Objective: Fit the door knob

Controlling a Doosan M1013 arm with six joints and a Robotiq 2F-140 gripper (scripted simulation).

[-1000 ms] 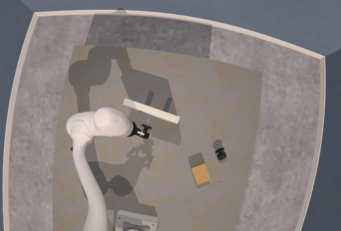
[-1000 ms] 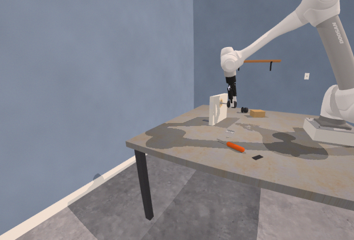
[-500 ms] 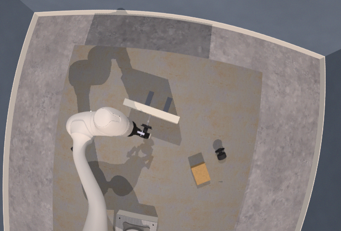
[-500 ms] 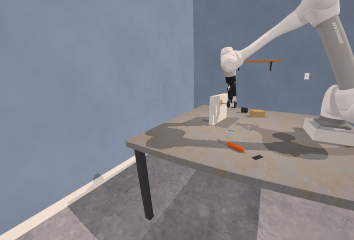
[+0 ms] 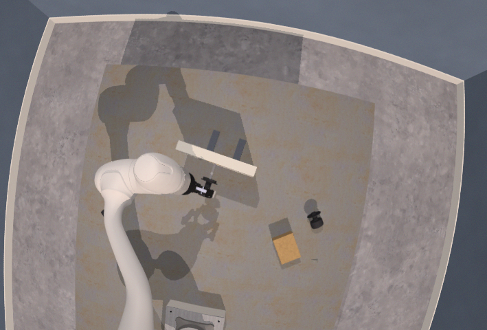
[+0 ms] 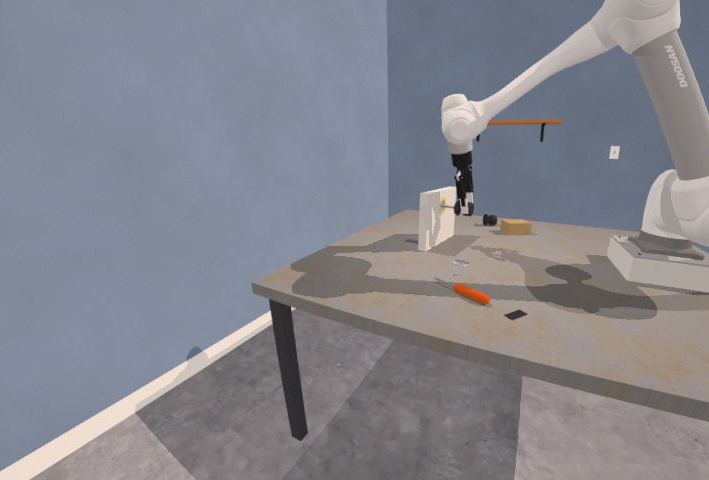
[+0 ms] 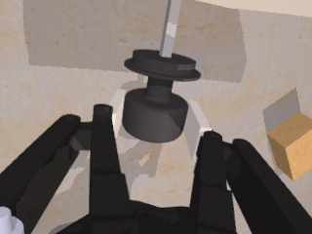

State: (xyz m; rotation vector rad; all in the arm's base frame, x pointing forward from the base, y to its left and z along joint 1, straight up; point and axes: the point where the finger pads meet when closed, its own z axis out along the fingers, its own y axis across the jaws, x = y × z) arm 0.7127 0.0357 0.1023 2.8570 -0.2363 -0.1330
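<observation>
Right now my hand is 12 cm short of the latch socket, 3 cm to the left of it and 2 cm above it. Also, from my hand: tan block (20 cm behind, 38 cm to the right, 16 cm below); then orange screwdriver (7 cm behind, 43 cm to the left, 18 cm below); then pale wood door panel (12 cm ahead, 3 cm to the right, 5 cm below).
</observation>
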